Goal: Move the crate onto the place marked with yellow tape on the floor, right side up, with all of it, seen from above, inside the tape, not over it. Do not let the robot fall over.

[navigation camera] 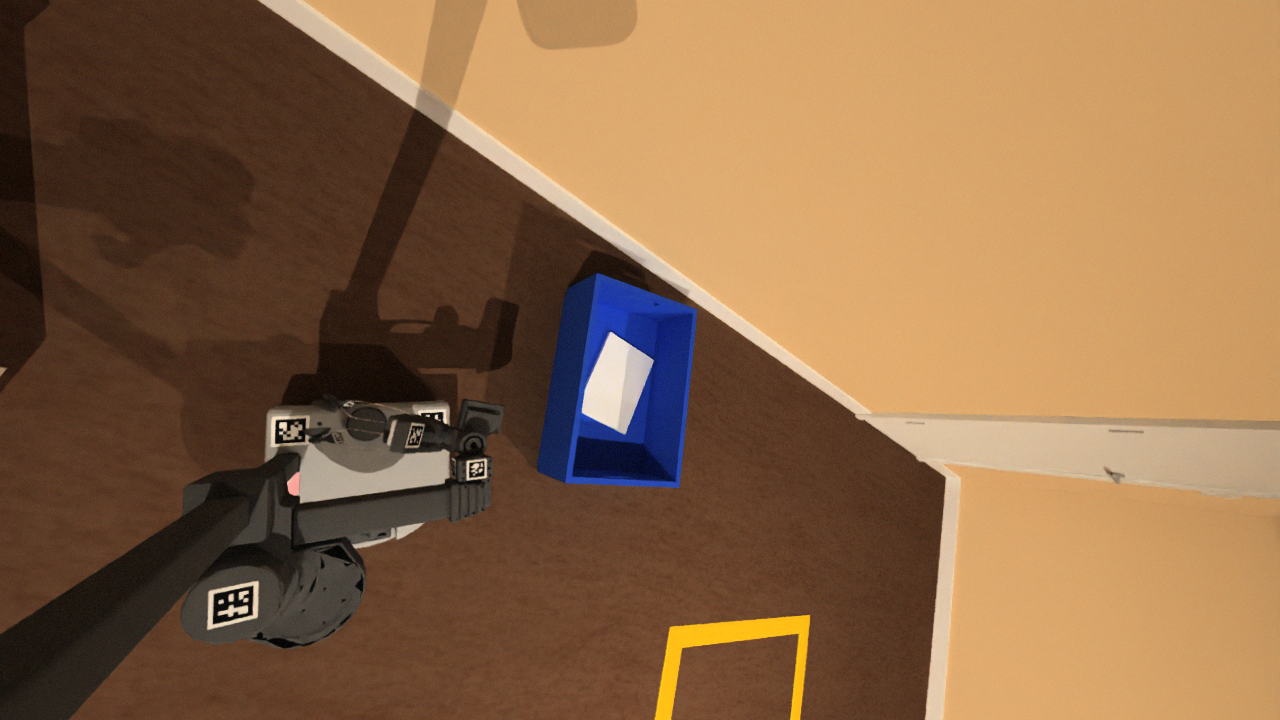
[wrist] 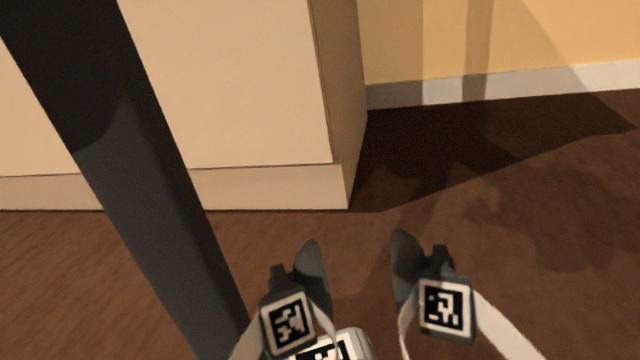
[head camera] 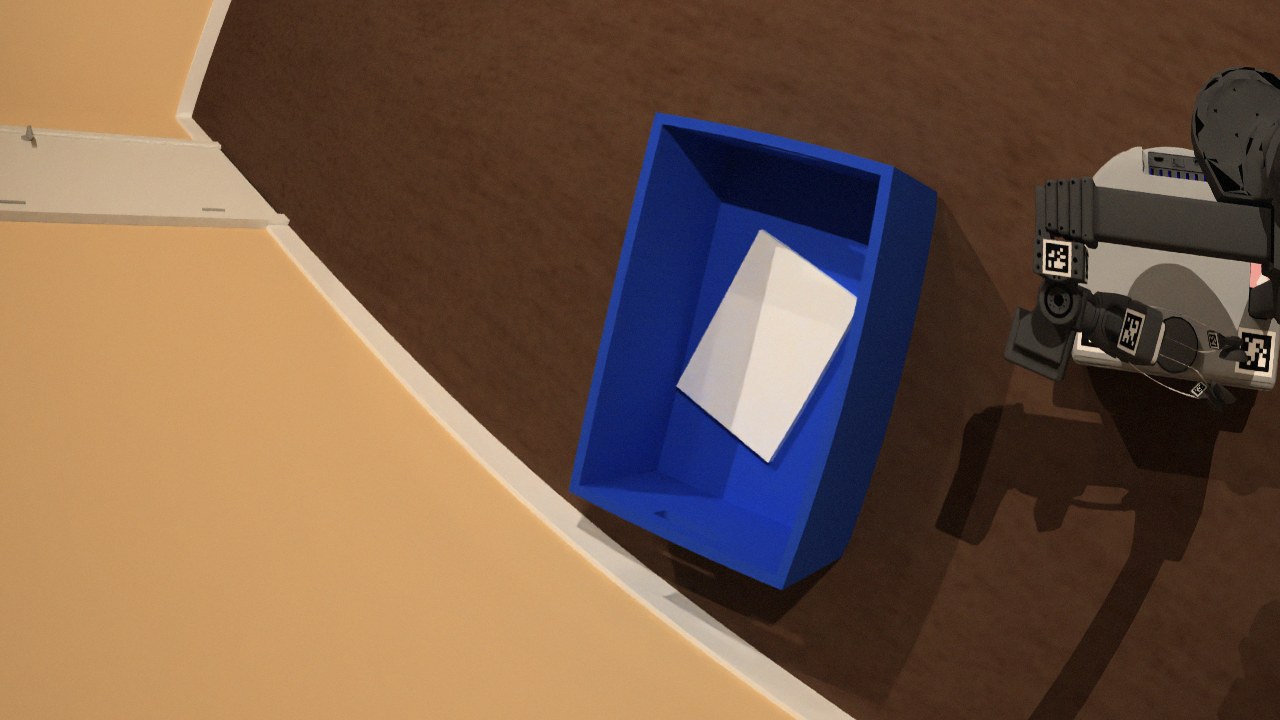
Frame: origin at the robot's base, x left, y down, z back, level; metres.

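Seen in the pictures: gripper, fingertip midpoint: (navigation camera: 308,416) (wrist: 357,262) (head camera: 1239,379); robot's base, link origin: (navigation camera: 366,422) (head camera: 1172,341).
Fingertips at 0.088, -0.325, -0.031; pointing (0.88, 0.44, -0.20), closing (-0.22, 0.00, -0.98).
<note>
Pixels of each thing's top centre, then the offset from my fingertips to it, as dx, dy, dz.
- blue crate, top centre: (head camera: 723,341) (navigation camera: 639,384) -0.782, +0.105, -0.047
- white block, top centre: (head camera: 766,345) (navigation camera: 618,383) -0.817, +0.291, -0.058
The blue crate (head camera: 872,376) (navigation camera: 562,385) stands on the floor, open side up, with a white block (head camera: 792,349) (navigation camera: 617,385) inside. One end of the crate is close to the wall's baseboard. The yellow tape (navigation camera: 738,630) shows in part at the bottom of the navigation view, apart from the crate; it does not show in the head view. My gripper (head camera: 1224,368) (navigation camera: 324,418) (wrist: 357,262) is open and empty, folded back over my base, with the base's body between it and the crate. The crate does not show in the wrist view.
A tan wall with a white baseboard (head camera: 429,394) (navigation camera: 769,353) runs beside the crate. A white door (head camera: 116,179) (navigation camera: 1029,447) is near the corner. A pale cabinet (wrist: 260,100) stands beyond the gripper in the wrist view, and a dark bar (wrist: 155,210) crosses that view's left side.
</note>
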